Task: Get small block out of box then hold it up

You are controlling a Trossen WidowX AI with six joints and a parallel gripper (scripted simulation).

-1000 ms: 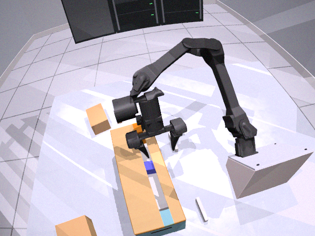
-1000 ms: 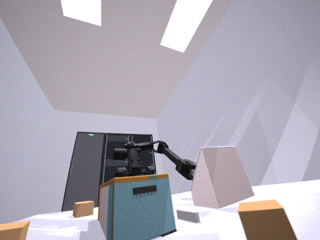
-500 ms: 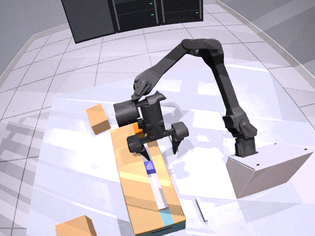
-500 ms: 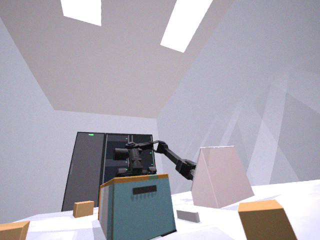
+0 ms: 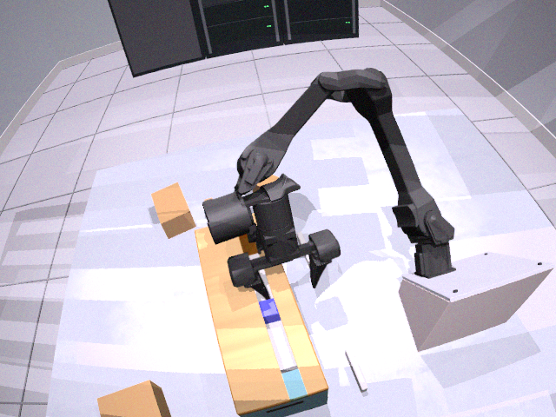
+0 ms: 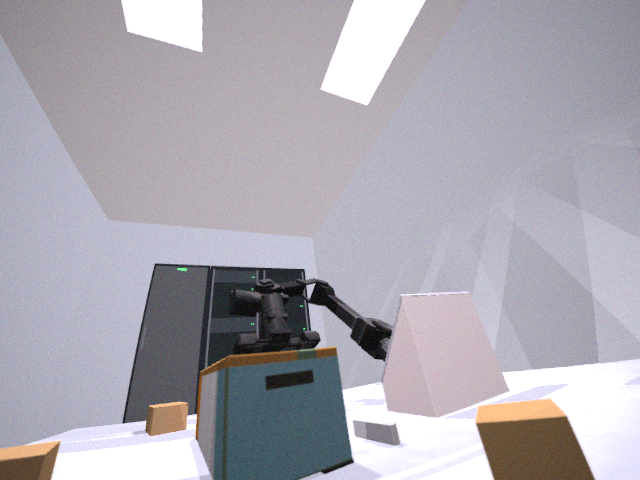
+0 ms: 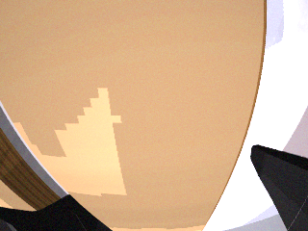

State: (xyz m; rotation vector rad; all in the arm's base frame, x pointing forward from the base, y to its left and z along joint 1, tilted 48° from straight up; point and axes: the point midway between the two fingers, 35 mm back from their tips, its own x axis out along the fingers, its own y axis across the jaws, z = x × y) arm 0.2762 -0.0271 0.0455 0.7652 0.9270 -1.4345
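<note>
The blue block lies 4 cm ahead of my gripper tip and 3 cm to the left of it.
</note>
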